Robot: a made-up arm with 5 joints. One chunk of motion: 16 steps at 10 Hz.
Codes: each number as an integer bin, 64 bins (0 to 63) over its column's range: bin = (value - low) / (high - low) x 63, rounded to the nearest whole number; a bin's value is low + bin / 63 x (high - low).
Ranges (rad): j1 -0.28..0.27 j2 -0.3..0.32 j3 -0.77..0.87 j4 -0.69..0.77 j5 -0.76..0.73
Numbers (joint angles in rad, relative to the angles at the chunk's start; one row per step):
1: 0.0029 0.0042 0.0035 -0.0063 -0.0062
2: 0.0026 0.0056 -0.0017 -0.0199 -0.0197
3: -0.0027 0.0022 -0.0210 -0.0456 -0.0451
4: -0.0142 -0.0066 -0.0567 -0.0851 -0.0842
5: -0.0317 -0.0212 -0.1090 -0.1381 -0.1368
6: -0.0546 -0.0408 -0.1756 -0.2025 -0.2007
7: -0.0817 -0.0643 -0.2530 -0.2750 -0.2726
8: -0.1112 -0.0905 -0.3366 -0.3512 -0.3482
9: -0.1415 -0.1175 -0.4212 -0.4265 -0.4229
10: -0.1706 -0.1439 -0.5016 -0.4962 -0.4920
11: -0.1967 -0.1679 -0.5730 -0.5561 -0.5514
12: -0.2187 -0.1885 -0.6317 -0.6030 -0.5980
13: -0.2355 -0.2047 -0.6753 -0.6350 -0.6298
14: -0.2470 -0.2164 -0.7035 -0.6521 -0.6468
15: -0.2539 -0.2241 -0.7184 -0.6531 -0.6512
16: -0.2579 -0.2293 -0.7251 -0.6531 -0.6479
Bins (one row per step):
1: 32 31 30 30 32
2: 32 31 30 29 31
3: 32 31 29 28 30
4: 30 30 27 26 29
5: 28 28 25 24 26
6: 26 26 23 21 24
7: 23 24 20 18 21
8: 19 21 17 15 17
9: 16 19 13 11 14
10: 13 16 10 8 11
11: 10 13 8 6 9
12: 7 11 5 4 7
13: 5 10 4 2 6
14: 4 8 3 2 5
15: 3 8 2 2 5
16: 3 7 2 2 5

